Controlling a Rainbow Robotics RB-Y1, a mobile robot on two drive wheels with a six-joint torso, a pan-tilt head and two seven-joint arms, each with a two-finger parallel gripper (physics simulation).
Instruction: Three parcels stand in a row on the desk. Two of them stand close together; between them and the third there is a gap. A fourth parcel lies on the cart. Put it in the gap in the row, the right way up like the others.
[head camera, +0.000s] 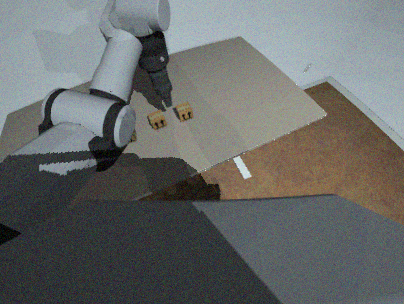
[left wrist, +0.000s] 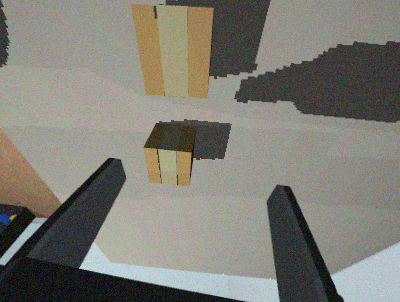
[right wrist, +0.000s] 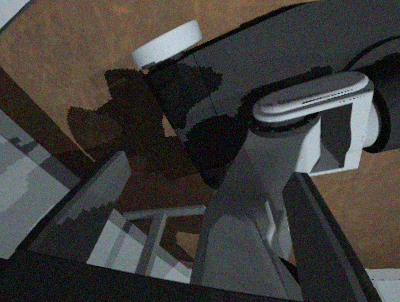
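Note:
Two orange-brown parcels stand apart on the desk in the head view: one parcel and, to its right, another parcel. Both show dark arrows pointing up. A sliver of a third parcel shows behind my arm. In the left wrist view, a larger-looking parcel with a pale tape strip is at the top, and a smaller-looking parcel is below it. My left gripper is open and empty, its tips near the two parcels. My right gripper is open. The fourth parcel cannot be told apart.
A dark box-like object with blue and yellow bits is at the lower left of the left wrist view. The right wrist view shows a pale barred frame and grey robot parts over the brown floor.

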